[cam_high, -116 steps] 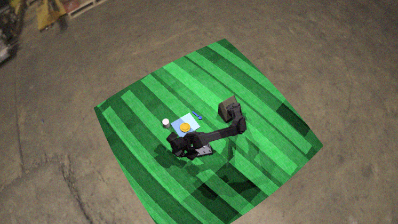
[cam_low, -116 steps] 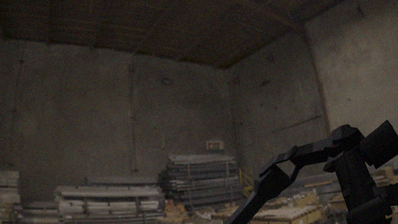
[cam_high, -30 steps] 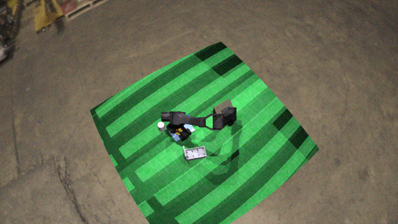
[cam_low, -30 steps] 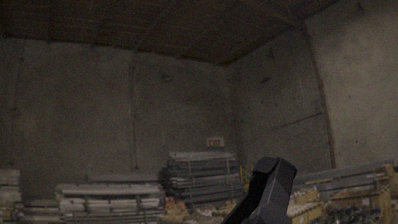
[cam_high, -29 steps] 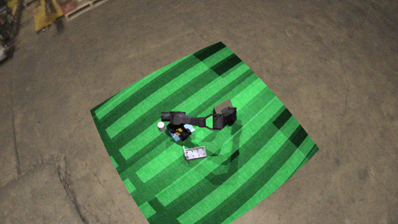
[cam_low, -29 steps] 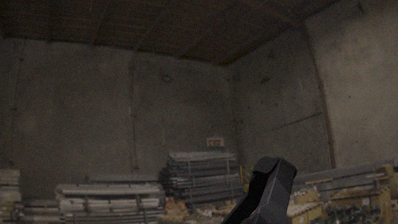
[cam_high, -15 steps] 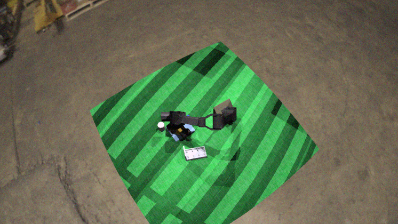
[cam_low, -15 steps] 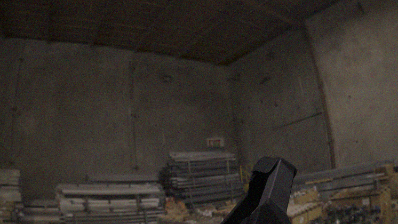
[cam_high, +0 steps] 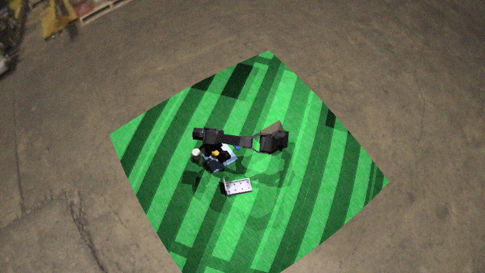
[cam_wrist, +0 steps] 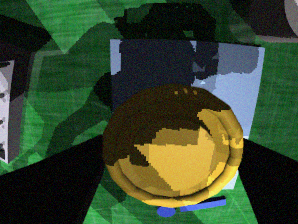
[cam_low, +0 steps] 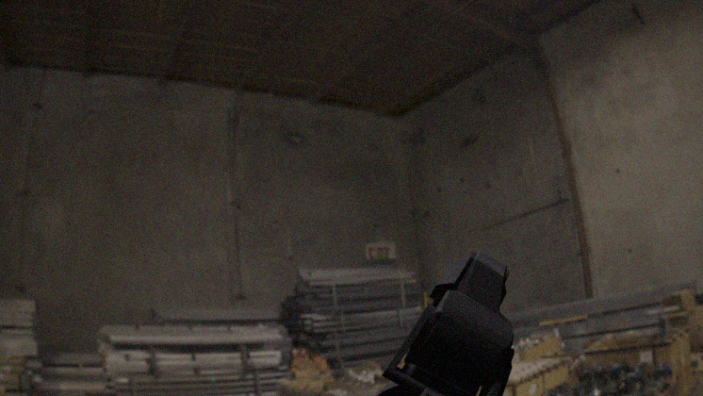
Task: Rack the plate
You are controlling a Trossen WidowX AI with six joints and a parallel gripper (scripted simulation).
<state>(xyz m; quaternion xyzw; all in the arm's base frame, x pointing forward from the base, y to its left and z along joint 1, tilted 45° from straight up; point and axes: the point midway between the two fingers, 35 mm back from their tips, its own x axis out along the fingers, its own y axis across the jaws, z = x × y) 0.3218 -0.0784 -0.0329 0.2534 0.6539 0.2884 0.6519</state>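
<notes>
Now: the grey dish rack 190 mm to the left of my gripper tip and 50 mm below it. Round my gripper tip: yellow plate: 10 mm above; white cup: 90 mm ahead, 80 mm to the right, 50 mm below; light blue mat: 70 mm below, 20 mm to the right, 20 mm behind.
</notes>
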